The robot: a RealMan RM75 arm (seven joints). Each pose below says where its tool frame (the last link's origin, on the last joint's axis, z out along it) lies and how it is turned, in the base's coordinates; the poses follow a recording.
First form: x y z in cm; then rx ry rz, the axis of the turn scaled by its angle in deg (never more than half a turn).
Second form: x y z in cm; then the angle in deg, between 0 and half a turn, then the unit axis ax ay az. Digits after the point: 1 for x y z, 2 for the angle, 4 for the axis.
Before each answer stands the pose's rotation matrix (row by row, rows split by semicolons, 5 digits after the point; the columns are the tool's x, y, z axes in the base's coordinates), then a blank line. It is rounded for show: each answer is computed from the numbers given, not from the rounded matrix.
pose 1, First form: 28.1 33.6 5.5 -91.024 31.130 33.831
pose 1, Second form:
0.75457 -0.65356 -0.05895; -0.00449 -0.09497 0.99547; -0.65620 -0.75089 -0.07459

28.1 33.6 5.5 101.98 -0.8926 0.3053 0.3318
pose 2, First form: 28.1 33.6 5.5 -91.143 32.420 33.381
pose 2, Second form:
0.74906 -0.66110 -0.04309; -0.02377 -0.09182 0.99549; -0.66207 -0.74466 -0.08449

28.1 33.6 5.5 102.33 -0.8906 0.3168 0.3262
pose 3, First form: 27.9 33.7 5.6 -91.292 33.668 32.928
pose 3, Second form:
0.74353 -0.66811 -0.02791; -0.04275 -0.08916 0.99510; -0.66733 -0.73870 -0.09485

27.9 33.7 5.6 102.72 -0.8887 0.3278 0.3206
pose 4, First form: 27.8 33.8 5.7 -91.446 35.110 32.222
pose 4, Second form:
0.73796 -0.67479 -0.00840; -0.06615 -0.08472 0.99421; -0.67160 -0.73313 -0.10716

27.8 33.8 5.7 103.12 -0.8868 0.3405 0.3125
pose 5, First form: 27.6 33.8 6.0 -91.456 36.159 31.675
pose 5, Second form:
0.73366 -0.67948 0.00667; -0.08283 -0.07969 0.99337; -0.67445 -0.72935 -0.11475

27.6 33.8 6.0 103.32 -0.8852 0.3500 0.3066
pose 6, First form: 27.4 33.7 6.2 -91.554 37.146 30.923
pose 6, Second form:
0.73106 -0.68193 0.02291; -0.10112 -0.07508 0.99204; -0.67478 -0.72756 -0.12385

27.4 33.7 6.2 103.53 -0.8843 0.3588 0.2987
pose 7, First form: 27.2 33.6 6.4 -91.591 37.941 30.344
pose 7, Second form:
0.72850 -0.68411 0.03588; -0.11536 -0.07088 0.99079; -0.67526 -0.72593 -0.13056

27.2 33.6 6.4 103.68 -0.8834 0.3659 0.2927
